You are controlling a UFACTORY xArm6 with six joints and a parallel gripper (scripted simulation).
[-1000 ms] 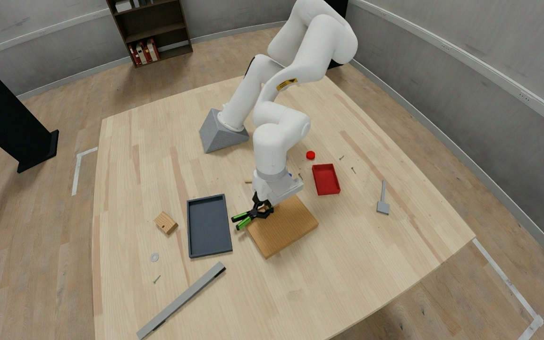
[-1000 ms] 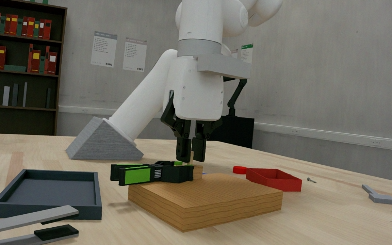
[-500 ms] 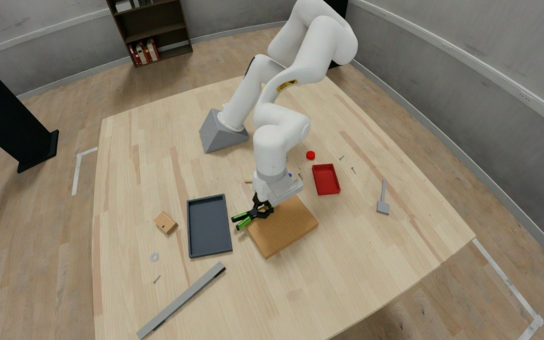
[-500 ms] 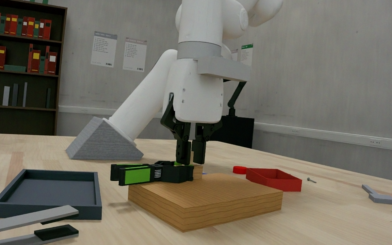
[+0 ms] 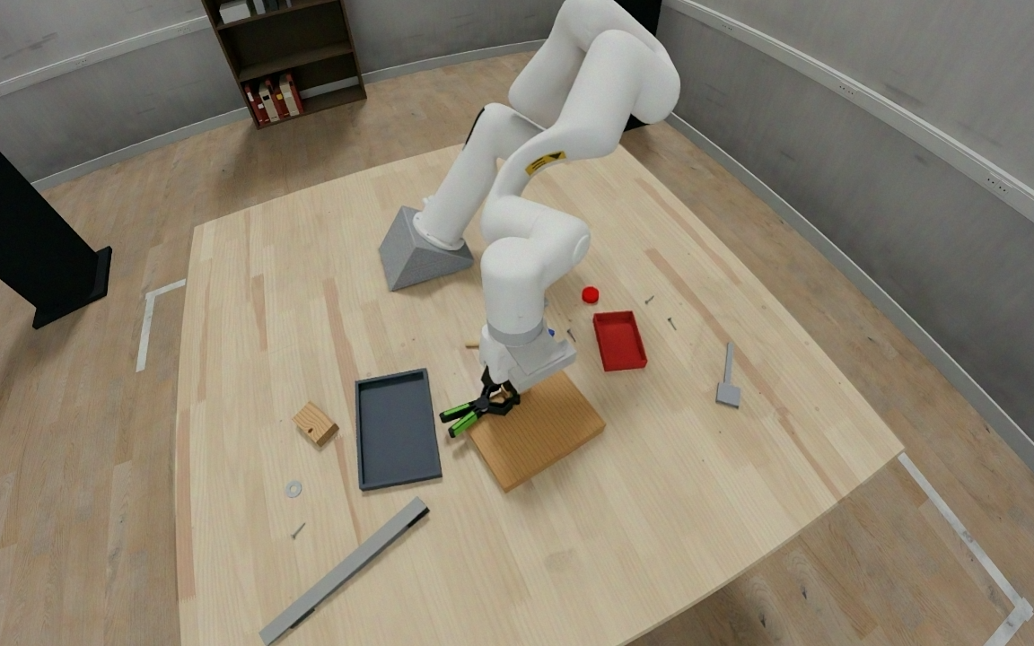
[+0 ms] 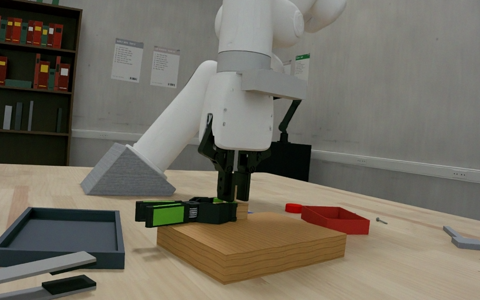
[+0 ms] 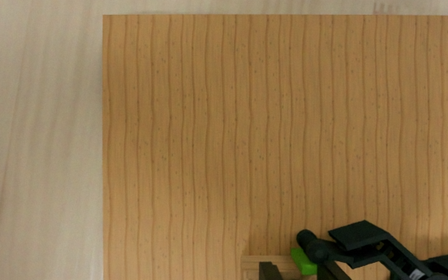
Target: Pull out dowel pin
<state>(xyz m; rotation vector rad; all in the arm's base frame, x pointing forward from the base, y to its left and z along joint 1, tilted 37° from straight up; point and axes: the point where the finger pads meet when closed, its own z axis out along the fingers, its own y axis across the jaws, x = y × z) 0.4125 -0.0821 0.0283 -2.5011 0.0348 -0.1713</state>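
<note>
Right now my hand is 2 cm above the dowel pin. Also, from my hand: loose dowel: 13 cm behind, 7 cm below, 1 cm to the left; then bench board: 5 cm below, 5 cm ahead, 1 cm to the right; then small wooden block: 4 cm below.
</note>
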